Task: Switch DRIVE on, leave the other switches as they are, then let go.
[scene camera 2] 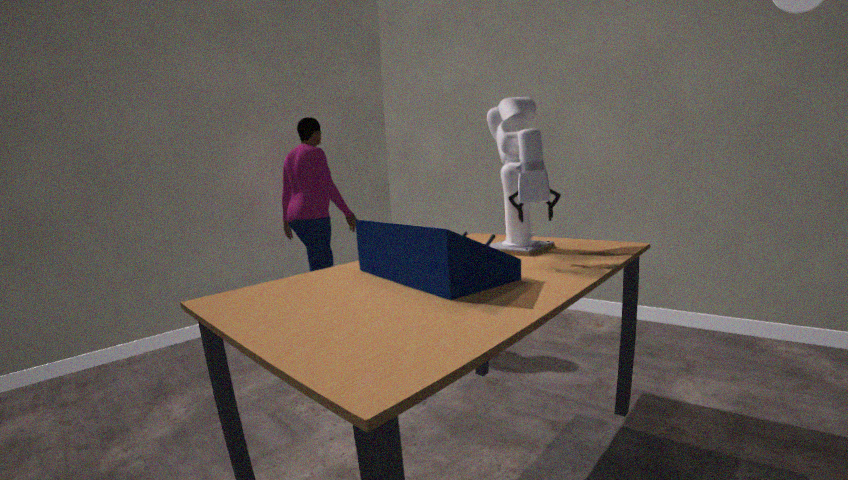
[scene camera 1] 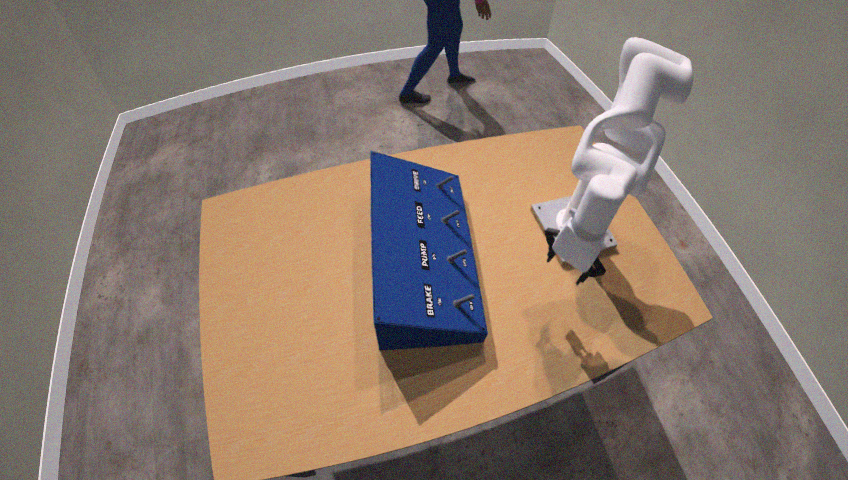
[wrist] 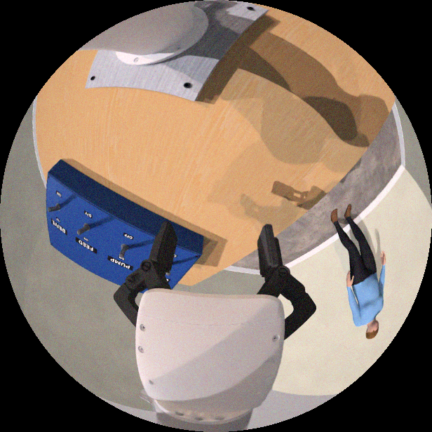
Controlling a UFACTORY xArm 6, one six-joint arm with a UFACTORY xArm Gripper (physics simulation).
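Pixels of known places: gripper, fingertip midpoint: [scene camera 2: 536, 221] [scene camera 1: 565, 269]; arm's base, link origin: [scene camera 2: 518, 244].
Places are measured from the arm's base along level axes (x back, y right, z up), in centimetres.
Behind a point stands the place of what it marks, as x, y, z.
The blue sloped switch box [scene camera 1: 392, 249] {-56.1, -4.1, 13.3} [scene camera 2: 401, 252] {-60.3, -1.0, 7.4} [wrist: 110, 192] stands on the table. In scene camera 1, the DRIVE lever [scene camera 1: 444, 183] {-37.2, 16.7, 8.7} is at the box's far end, and it leans toward its OFF mark on the robot's side. The FEED lever [scene camera 1: 451, 217] {-38.9, 4.8, 8.9} [wrist: 83, 229], PUMP lever [scene camera 1: 457, 257] {-41.0, -7.1, 8.9} [wrist: 124, 248] and BRAKE lever [scene camera 1: 464, 300] {-42.9, -18.6, 9.2} lean the same way. The DRIVE lever [wrist: 54, 208] also shows at the left of the wrist view. My gripper [scene camera 1: 564, 271] {-17.2, -18.4, 11.7} [scene camera 2: 536, 219] {-17.2, -18.4, 11.7} [wrist: 216, 231] is open and empty, above the table on the robot's side, apart from the box. A finger partly hides the BRAKE end in the wrist view.
The wooden table [scene camera 1: 279, 267] {-86.4, 7.1, -2.1} [scene camera 2: 333, 333] {-94.4, -17.7, -2.1} [wrist: 150, 130] carries the arm's metal base plate [scene camera 1: 538, 211] {-9.4, 7.7, -0.1} [wrist: 150, 80], near the gripper. A person in pink and blue [scene camera 1: 440, 35] [scene camera 2: 306, 184] is beyond the table. Another person in light blue [wrist: 367, 295] shows in the wrist view.
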